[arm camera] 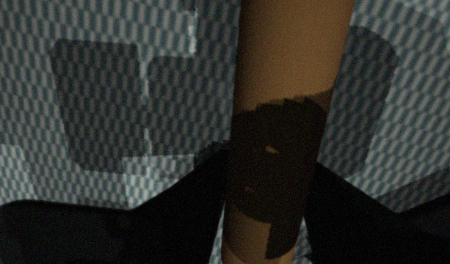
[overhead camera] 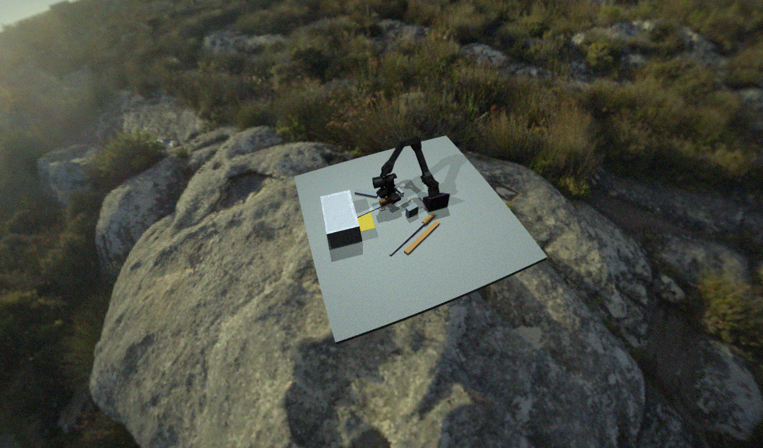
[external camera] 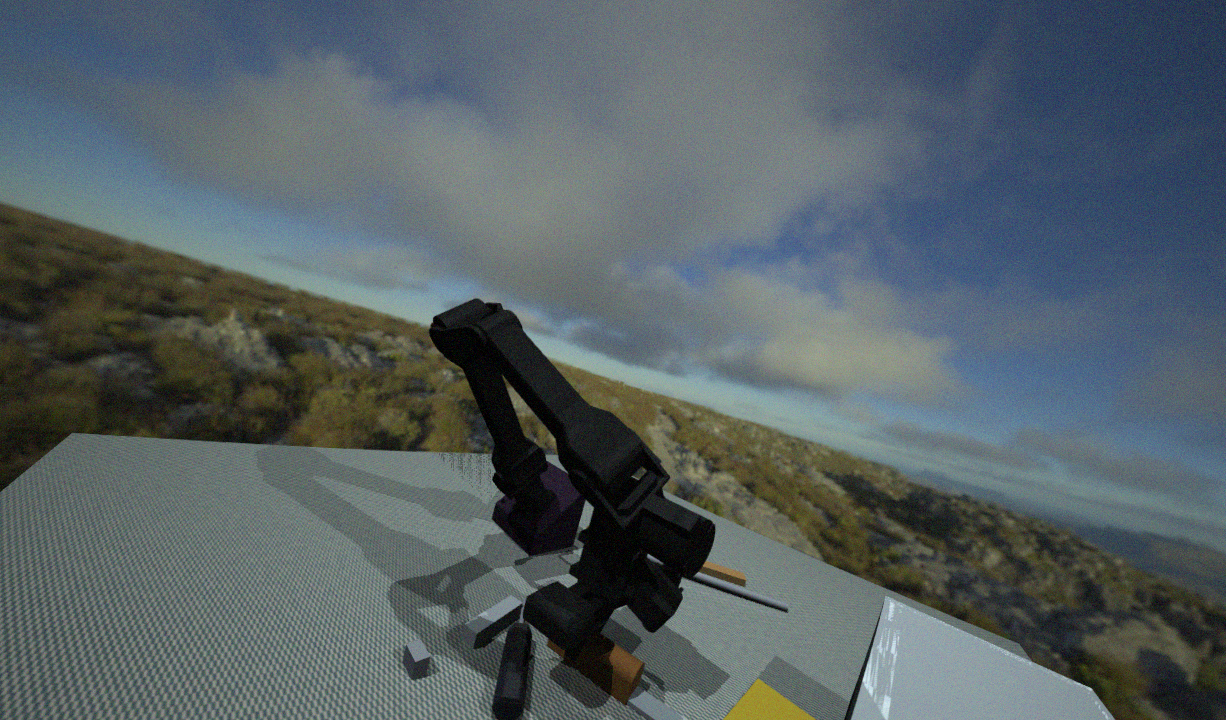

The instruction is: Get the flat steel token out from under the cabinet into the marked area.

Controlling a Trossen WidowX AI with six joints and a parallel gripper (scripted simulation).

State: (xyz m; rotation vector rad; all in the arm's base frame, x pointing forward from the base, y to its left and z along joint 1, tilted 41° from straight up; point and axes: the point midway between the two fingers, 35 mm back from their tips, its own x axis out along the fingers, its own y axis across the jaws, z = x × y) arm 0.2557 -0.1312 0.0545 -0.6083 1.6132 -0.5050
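Now: the grey bar 9 cm behind my gripper tip and 6 cm to the right of it. The rest, counted from my gripper tip: grey block (16 cm to the left, 8 cm behind, 2 cm above); then small grey cube (16 cm to the right, 8 cm behind); then wooden stick (35 cm to the left, 5 cm behind).
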